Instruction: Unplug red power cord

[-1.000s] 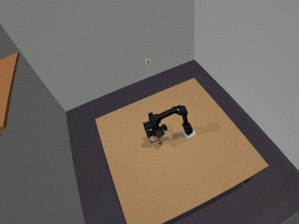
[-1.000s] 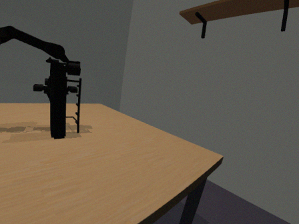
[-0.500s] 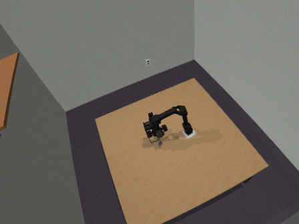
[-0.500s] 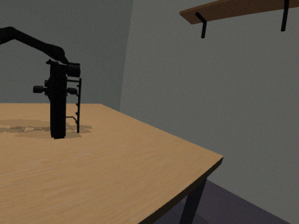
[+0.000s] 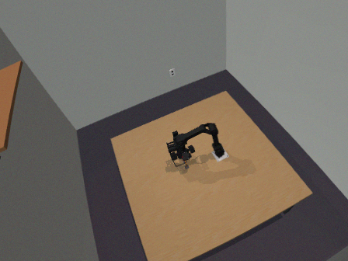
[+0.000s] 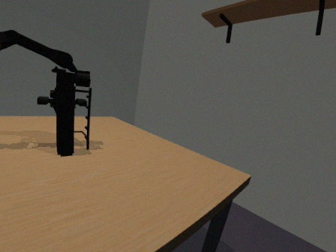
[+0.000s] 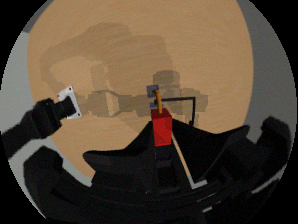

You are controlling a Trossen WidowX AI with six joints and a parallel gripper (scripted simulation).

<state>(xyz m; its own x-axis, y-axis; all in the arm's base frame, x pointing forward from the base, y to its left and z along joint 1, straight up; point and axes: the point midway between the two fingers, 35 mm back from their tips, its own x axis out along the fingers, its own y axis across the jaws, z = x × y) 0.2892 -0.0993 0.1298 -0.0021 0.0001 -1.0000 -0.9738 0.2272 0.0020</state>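
Right now the grey piece is 10 mm ahead of my gripper tip, 30 mm to the left of it and 100 mm below it. Round my gripper tip: red plug 30 mm to the right.
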